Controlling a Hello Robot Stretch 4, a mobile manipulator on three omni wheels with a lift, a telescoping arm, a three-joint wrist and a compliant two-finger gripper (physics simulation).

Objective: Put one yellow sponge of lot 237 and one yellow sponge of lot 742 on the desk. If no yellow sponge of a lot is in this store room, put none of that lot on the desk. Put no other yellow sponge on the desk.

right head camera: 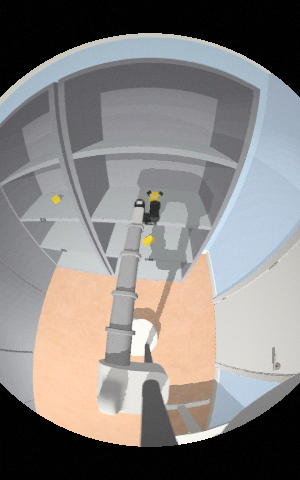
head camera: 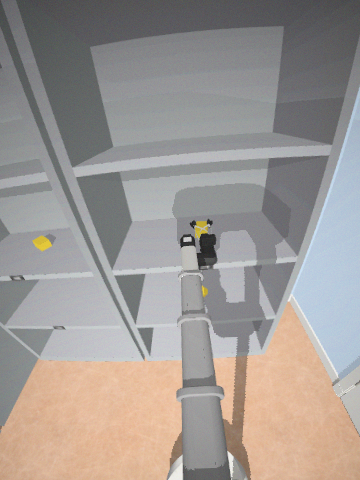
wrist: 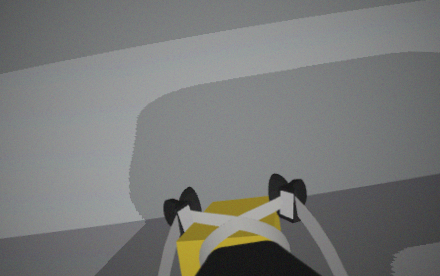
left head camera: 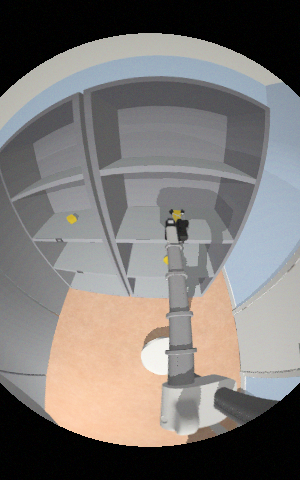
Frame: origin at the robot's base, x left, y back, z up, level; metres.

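Seen in the pictures: gripper, fingertip midpoint: (right head camera: 154,191) (head camera: 200,221) (wrist: 234,196) (left head camera: 176,209); robot's base at its link origin: (right head camera: 137,335) (left head camera: 161,354).
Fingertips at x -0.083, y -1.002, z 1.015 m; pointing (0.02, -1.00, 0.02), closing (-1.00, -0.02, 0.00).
Note:
Offsets run from my fingertips to a thing's top centre. "spot": to the spot under its first point. Level surfaces: height alone.
My gripper (head camera: 201,223) (left head camera: 177,212) (right head camera: 155,193) (wrist: 234,196) is shut on a yellow sponge {dx +0.001, dy +0.039, dz -0.006 m} (head camera: 200,233) (left head camera: 177,216) (right head camera: 155,198) (wrist: 187,254), with one fingertip at each side of it. The sponge is at the shelf {dz -0.051 m} (head camera: 145,245) in the right-hand bay; whether it touches the board is hard to tell. A second yellow sponge {dx +0.034, dy +0.100, dz -0.463 m} (head camera: 204,291) (left head camera: 166,260) (right head camera: 148,240) lies one shelf lower, partly hidden by the arm in the head view. A third yellow sponge {dx +0.948, dy +0.033, dz -0.006 m} (head camera: 42,243) (left head camera: 72,219) (right head camera: 56,199) lies in the left bay. No lot number is readable. The desk does not show.
An upright divider (head camera: 90,215) separates the two bays. An upper shelf board {spot: dx -0.011, dy +0.293, dz +0.398 m} (head camera: 210,154) (left head camera: 175,167) (right head camera: 150,149) spans above the gripper. Small labels {spot: dx +0.954, dy +0.285, dz -0.069 m} (head camera: 17,278) {spot: dx +0.951, dy +0.288, dz -0.527 m} (head camera: 59,328) sit on shelf edges at the left. A blue wall (head camera: 330,240) and a door (right head camera: 250,325) stand at the right.

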